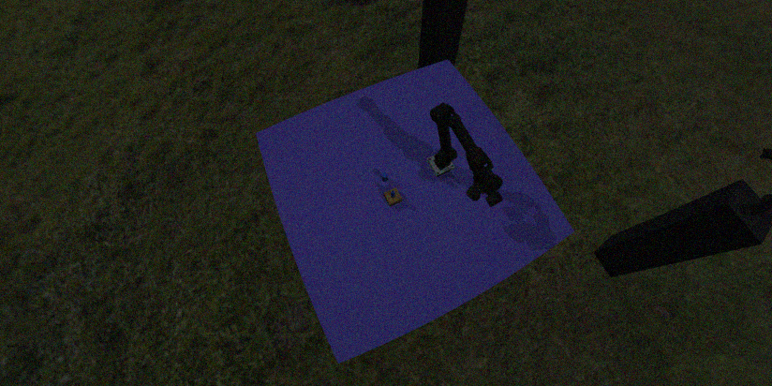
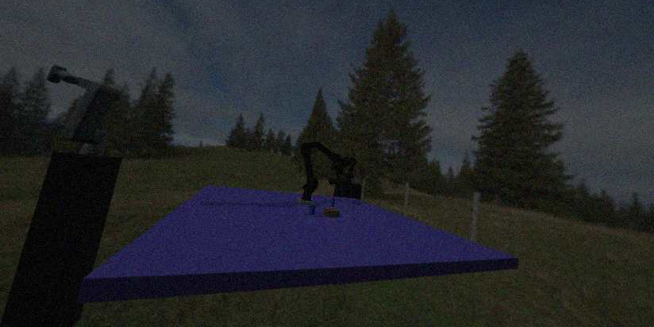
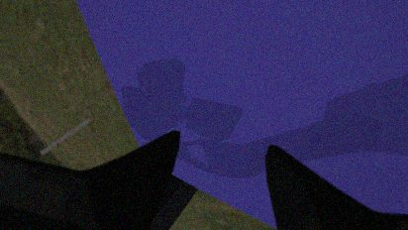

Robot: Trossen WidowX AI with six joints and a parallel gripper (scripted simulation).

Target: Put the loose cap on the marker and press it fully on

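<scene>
The blue cap is 38 cm to the right of my gripper tip, 34 cm ahead of it and 10 cm below it. Round my gripper tip: holder block: 36 cm ahead, 27 cm to the right, 11 cm below.
</scene>
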